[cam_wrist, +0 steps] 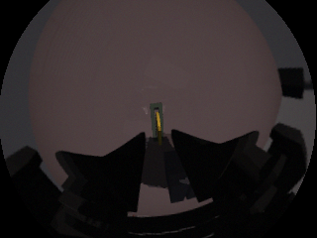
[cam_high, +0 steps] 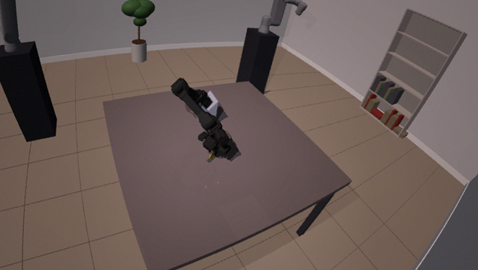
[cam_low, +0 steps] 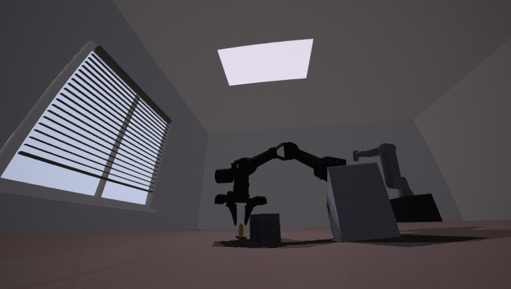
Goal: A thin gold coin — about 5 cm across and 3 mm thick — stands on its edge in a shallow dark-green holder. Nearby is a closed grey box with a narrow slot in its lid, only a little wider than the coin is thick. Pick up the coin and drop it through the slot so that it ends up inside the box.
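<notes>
Now: gripper tip 2 cm above the gold coin.
</notes>
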